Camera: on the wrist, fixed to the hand. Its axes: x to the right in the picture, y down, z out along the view.
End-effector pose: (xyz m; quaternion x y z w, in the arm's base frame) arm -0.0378 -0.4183 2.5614 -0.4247 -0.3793 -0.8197 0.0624
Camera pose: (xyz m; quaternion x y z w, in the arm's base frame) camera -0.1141 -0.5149 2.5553 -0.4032 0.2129 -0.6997 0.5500
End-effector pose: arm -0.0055 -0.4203 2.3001 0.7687 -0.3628 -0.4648 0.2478
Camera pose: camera 0.0952 -0.4526 2.3632 0.3311 -0.5991 -0.1025 0.7218
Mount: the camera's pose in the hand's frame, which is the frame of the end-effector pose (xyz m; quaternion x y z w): 0.0224 0.0322 -0.1168 -0.2315 0.1885 0.6505 0.6983
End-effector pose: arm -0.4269 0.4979 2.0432 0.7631 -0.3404 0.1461 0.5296
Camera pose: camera -0.4163 0.5891 2.1254 0.1613 -0.6681 0.5116 0.5156
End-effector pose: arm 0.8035 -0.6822 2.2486 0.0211 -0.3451 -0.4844 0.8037
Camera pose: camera 0.9018 -0.7180 2.1835 -0.3045 0.0089 0.1086 0.9463
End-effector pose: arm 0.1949 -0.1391 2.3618 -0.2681 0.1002 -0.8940 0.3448
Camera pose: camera 0.1351 -0.1787 2.2616 -0.0333 0.5163 -0.4273 0.7414
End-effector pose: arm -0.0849 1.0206 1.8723 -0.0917 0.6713 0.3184 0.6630
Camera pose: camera -0.2019 0.9883 1.8513 0.1592 0.5797 0.7918 0.1081
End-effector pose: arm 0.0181 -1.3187 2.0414 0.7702 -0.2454 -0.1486 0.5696
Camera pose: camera 0.0895 -1.2444 2.1090 0.2744 -0.5306 0.3552 0.7190
